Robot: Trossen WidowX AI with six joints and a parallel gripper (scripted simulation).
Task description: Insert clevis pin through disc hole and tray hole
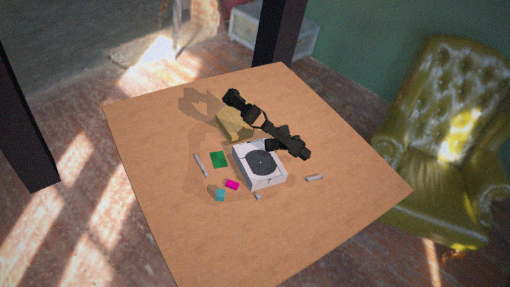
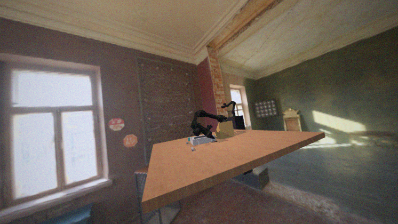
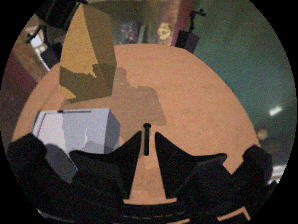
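The dark clevis pin lies 30 mm below my gripper tip. The rest, counted from my gripper tip: green tile: 80 mm behind, 300 mm to the right, 40 mm below; then dark grey disc: 70 mm ahead, 170 mm to the right, 20 mm above; then rimmed tray: 60 mm ahead, 160 mm to the right.
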